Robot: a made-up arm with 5 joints.
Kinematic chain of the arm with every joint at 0, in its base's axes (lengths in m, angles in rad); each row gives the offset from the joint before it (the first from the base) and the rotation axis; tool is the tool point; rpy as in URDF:
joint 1: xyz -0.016 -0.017 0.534 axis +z
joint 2: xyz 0 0.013 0.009 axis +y
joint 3: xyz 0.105 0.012 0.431 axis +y
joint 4: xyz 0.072 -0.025 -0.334 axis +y
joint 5: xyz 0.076 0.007 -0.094 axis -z
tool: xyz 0.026 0.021 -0.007 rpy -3.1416 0 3.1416
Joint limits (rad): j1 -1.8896..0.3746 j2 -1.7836..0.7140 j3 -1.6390..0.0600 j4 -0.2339..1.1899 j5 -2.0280..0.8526
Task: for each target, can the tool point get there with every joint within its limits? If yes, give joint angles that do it. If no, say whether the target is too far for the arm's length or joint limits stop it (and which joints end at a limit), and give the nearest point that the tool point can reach.
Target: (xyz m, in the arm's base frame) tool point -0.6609 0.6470 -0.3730
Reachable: no: too far | nearest point 0.0743 0.0547 0.3898 | short by 1.214 m
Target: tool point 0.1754 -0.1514 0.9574
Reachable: yes | joints -0.7589 -0.7656 -0.7151 0.5131 -1.5118
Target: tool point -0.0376 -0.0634 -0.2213
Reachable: no: joint limits stop it (at a limit: joint 1, joint 2) | nearest point -0.0788 -0.2267 0.3306 | short by 0.577 m
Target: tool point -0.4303 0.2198 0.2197
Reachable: no: joint limits stop it (at a limit: joint 1, joint 2, joint 3, joint 5) | nearest point -0.0392 -0.0912 0.4027 | short by 0.532 m
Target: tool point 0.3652 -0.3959 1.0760
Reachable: yes | joints -0.8313 -0.0960 -1.3834 0.3314 0.0639
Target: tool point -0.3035 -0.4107 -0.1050
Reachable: no: joint limits stop it (at a limit: joint 1, joint 2, joint 5) | nearest point -0.1454 -0.4131 0.3129 | short by 0.447 m
